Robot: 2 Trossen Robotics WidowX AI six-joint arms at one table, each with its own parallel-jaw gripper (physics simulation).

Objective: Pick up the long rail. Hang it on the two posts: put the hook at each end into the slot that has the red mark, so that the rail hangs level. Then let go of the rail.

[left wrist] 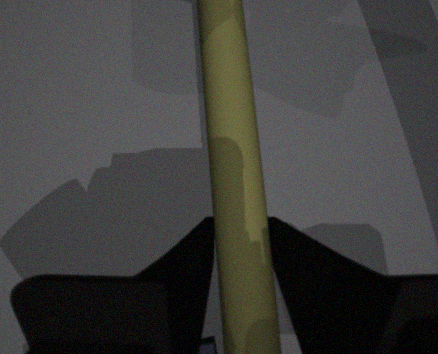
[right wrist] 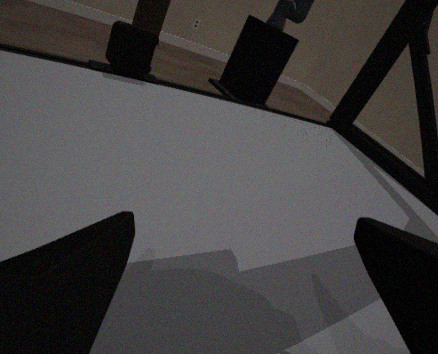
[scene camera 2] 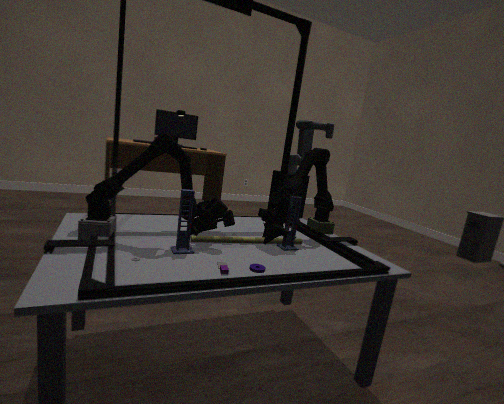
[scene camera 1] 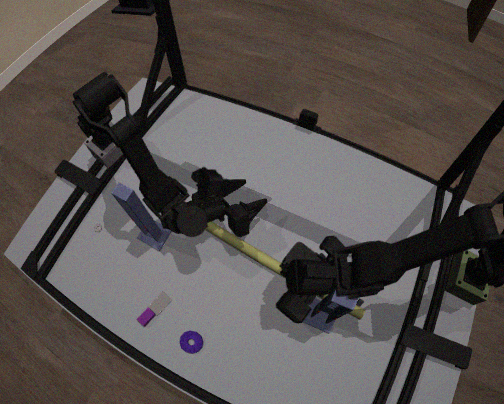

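Where they show: left gripper, fingertip midpoint: (left wrist: pixel 240 225) (scene camera 2: pixel 263 242); right gripper, fingertip midpoint: (right wrist: pixel 246 226) (scene camera 2: pixel 216 222) (scene camera 1: pixel 255 190); left arm's base at its link origin: (scene camera 2: pixel 321 220) (scene camera 1: pixel 475 274); right arm's base at its link origin: (scene camera 2: pixel 98 217) (scene camera 1: pixel 105 138).
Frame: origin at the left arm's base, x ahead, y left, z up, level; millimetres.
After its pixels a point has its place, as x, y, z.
The long yellow rail (scene camera 1: pixel 242 245) {541, 184, -33} (scene camera 2: pixel 230 239) {549, 194, -40} (left wrist: pixel 229 105) {458, 187, -32} lies low across the table between two lavender slotted posts. One post (scene camera 1: pixel 136 210) {724, 268, 108} (scene camera 2: pixel 185 220) {741, 252, 49} stands at the left. The other post (scene camera 1: pixel 346 301) {310, 242, 158} (scene camera 2: pixel 291 218) {312, 227, 65} is mostly hidden under my left arm in scene camera 1. My left gripper (scene camera 1: pixel 332 309) (scene camera 2: pixel 270 237) {404, 189, -54} (left wrist: pixel 240 225) {404, 189, -54} is shut on the rail near its right end, with a finger on each side of it. My right gripper (scene camera 1: pixel 255 191) {577, 61, -9} (scene camera 2: pixel 226 220) (right wrist: pixel 246 226) {577, 61, -9} is open and empty. It hangs just above the rail's left end, beside the left post.
A purple ring (scene camera 1: pixel 191 341) {524, 420, -48} (scene camera 2: pixel 257 268) {532, 441, -48} and a purple-and-white block (scene camera 1: pixel 153 309) {639, 414, -54} (scene camera 2: pixel 224 268) {644, 447, -42} lie near the front edge. A small white ring (scene camera 1: pixel 97 228) {893, 337, -56} (scene camera 2: pixel 135 259) {897, 338, -56} lies left of the left post. A black frame (scene camera 1: pixel 250 106) borders the table.
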